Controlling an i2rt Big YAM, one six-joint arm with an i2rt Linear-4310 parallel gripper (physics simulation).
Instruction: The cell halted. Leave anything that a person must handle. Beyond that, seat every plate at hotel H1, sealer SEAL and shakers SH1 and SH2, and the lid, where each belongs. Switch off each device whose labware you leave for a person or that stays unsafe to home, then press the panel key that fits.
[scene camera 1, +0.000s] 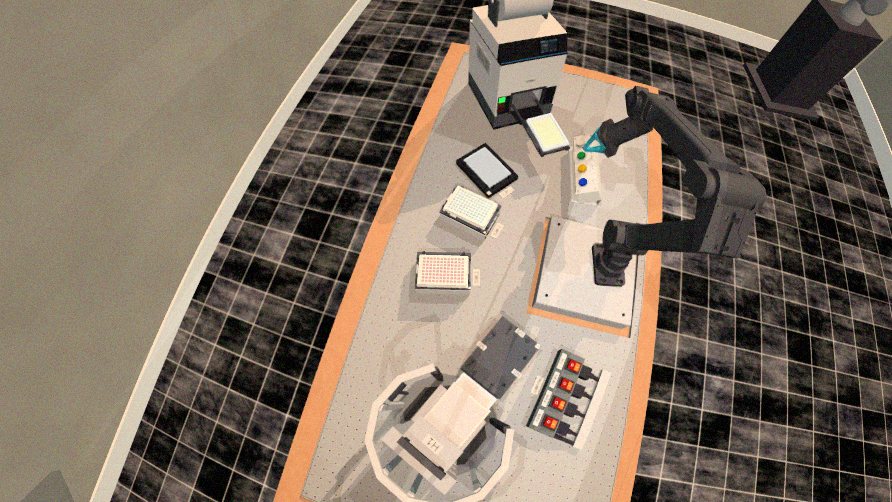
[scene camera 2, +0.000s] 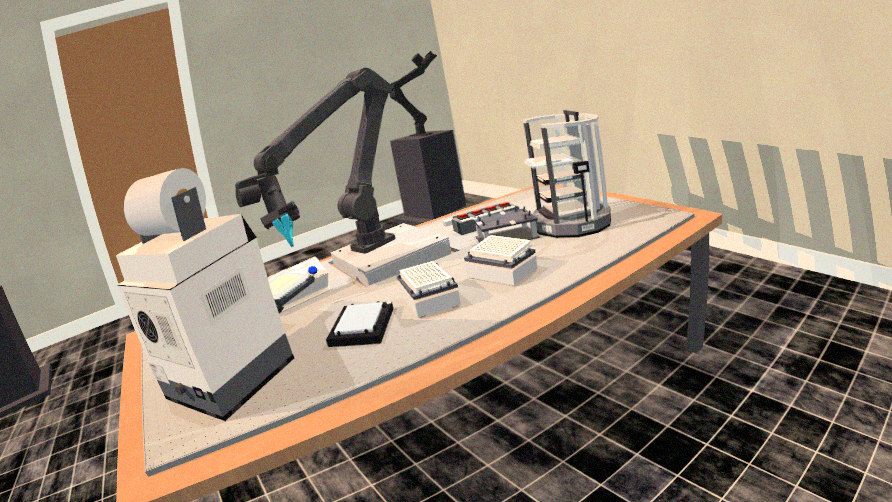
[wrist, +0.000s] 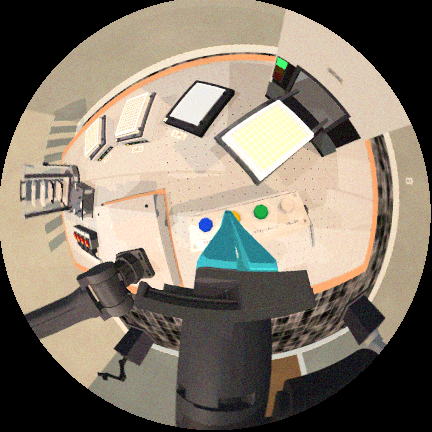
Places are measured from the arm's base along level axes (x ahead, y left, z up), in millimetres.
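Where they show: gripper, between the fingertips: (scene camera 1: 583, 149) (scene camera 2: 292, 246) (wrist: 226, 214); arm's base, origin of its link: (scene camera 1: 607, 265) (scene camera 2: 373, 244) (wrist: 134, 263).
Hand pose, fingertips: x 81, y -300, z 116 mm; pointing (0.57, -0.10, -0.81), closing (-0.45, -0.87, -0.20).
Things, the pixels of their top centre, and the offset from my fingertips. "*": a spot on its surface instead.
- key panel, centre of its top: (wrist: 250, 230) (scene camera 2: 284, 272) (scene camera 1: 590, 159) dx -46, dy -23, dz -71 mm
- yellow key, centre of its top: (scene camera 1: 583, 166) dx -22, dy +1, dz -80 mm
- blue key, centre of its top: (wrist: 204, 226) (scene camera 2: 311, 266) (scene camera 1: 584, 180) dx -20, dy +51, dz -80 mm
- yellow-welled plate, centre of its top: (wrist: 273, 130) (scene camera 2: 279, 280) (scene camera 1: 548, 129) dx +90, dy -97, dz -39 mm
- sealer, centre of its top: (scene camera 2: 161, 173) dx +198, dy -337, dz +301 mm
- SH1, centre of its top: (scene camera 2: 424, 273) (scene camera 1: 470, 205) (wrist: 129, 112) dx +309, dy +164, dz -85 mm
- shaker, centre of its top: (scene camera 2: 500, 243) (scene camera 1: 442, 269) (wrist: 89, 135) dx +367, dy +357, dz -76 mm
- pale flat piece, centre of its top: (scene camera 2: 358, 316) (wrist: 196, 100) (scene camera 1: 487, 166) dx +267, dy -5, dz -127 mm
- Hotel H1, a spot on its surface: (scene camera 2: 564, 228) * dx +376, dy +623, dz -127 mm
- dark platform, centre of its top: (scene camera 1: 502, 355) (scene camera 2: 503, 212) (wrist: 71, 199) dx +208, dy +563, dz -79 mm
My gripper (scene camera 1: 585, 149) (scene camera 2: 290, 244) (wrist: 226, 214) is shut and empty, its teal tips above the key panel (scene camera 1: 589, 193) (wrist: 300, 220). Its green key (scene camera 1: 581, 155) (wrist: 261, 211), yellow key (scene camera 1: 581, 167) and blue key (scene camera 1: 582, 182) (scene camera 2: 312, 269) (wrist: 205, 224) show; the tips partly cover the yellow one in the wrist view. A yellow-welled plate (scene camera 1: 547, 132) (wrist: 270, 140) lies on the sealer's extended carriage. The sealer (scene camera 1: 527, 71) (scene camera 2: 212, 324) shows a green light (scene camera 1: 501, 99) (wrist: 281, 63). Well plates sit on SH1 (scene camera 1: 471, 207) (scene camera 2: 427, 275) and the other shaker (scene camera 1: 443, 270) (scene camera 2: 501, 247).
A pale flat piece (scene camera 1: 488, 167) (scene camera 2: 359, 317) (wrist: 199, 102) lies in a black nest. Hotel H1 (scene camera 2: 564, 228) stands at the far end, with a dark platform (scene camera 1: 499, 355) before it. Several red switches (scene camera 1: 559, 403) (wrist: 84, 240) are beside it. The arm's raised base plate (scene camera 1: 568, 274) is beyond the panel.
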